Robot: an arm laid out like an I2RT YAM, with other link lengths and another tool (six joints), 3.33 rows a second.
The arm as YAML. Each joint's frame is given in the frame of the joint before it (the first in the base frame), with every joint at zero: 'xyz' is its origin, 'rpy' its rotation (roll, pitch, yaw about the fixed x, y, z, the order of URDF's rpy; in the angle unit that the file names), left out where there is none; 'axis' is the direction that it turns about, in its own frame. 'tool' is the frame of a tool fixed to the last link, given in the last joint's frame.
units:
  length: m
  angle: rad
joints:
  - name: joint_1
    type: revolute
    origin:
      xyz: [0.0, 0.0, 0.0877]
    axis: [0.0, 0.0, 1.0]
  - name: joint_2
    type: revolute
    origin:
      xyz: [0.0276, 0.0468, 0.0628]
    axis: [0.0, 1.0, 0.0]
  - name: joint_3
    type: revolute
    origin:
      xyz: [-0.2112, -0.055, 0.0]
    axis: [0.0, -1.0, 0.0]
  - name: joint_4
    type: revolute
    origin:
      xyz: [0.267, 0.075, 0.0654]
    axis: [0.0, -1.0, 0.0]
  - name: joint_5
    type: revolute
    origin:
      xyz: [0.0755, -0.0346, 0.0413]
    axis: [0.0, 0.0, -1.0]
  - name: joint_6
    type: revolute
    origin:
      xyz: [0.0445, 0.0, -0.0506]
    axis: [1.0, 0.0, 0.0]
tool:
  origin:
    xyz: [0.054, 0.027, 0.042]
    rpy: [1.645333, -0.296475, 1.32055]
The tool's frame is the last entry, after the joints.
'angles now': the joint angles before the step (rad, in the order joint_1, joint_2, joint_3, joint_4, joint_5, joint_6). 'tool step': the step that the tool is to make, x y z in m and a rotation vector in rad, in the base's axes. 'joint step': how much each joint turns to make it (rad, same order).
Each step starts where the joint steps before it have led.
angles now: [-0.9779, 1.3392, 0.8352, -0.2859, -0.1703, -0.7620]
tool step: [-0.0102, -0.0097, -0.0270, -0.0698, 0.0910, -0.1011]
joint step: [0.0009, 0.0129, -0.0704, 0.0895, 0.1531, -0.0086]
